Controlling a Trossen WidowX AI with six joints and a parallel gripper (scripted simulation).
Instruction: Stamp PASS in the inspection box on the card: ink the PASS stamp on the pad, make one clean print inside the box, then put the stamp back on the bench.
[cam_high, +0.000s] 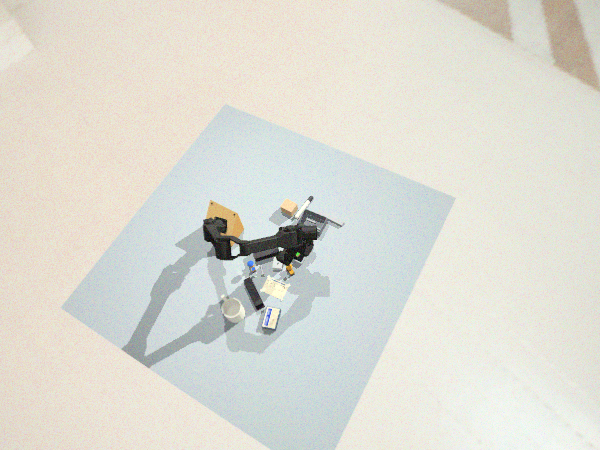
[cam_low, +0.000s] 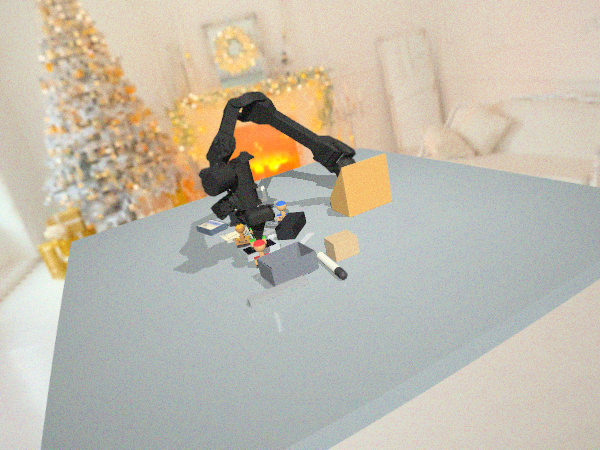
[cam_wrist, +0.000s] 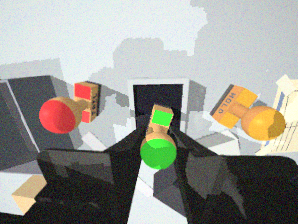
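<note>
My gripper tip is right at the green-knobbed stamp. Also, from my gripper tip: orange-knobbed stamp 1 cm ahead, 8 cm to the right, 1 cm below; red-knobbed stamp 3 cm ahead, 7 cm to the left, 1 cm below; black ink pad 3 cm below.
</note>
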